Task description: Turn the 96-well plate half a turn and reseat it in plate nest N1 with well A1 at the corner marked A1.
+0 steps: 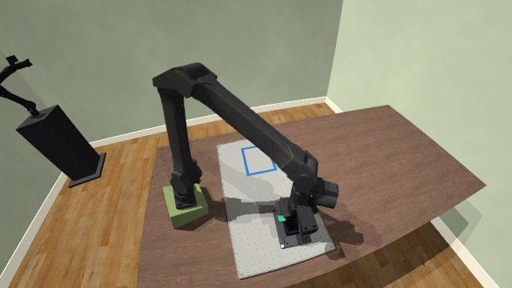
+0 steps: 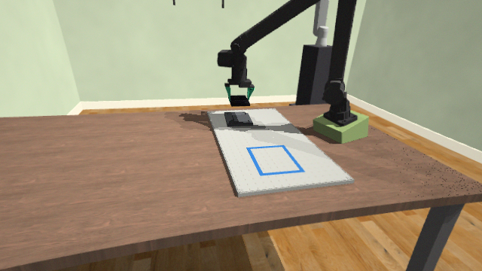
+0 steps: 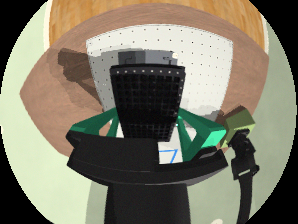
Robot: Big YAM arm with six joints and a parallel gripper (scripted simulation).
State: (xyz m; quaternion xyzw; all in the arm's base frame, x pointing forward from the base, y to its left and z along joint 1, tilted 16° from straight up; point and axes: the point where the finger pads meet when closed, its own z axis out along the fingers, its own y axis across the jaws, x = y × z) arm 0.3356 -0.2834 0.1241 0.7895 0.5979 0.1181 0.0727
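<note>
My hand is 10 cm above the dark plate nest N1. Also, from my hand: white corner mark (9 cm below, 7 cm behind, 6 cm to the right); black 96-well plate (right at my hand).
</note>
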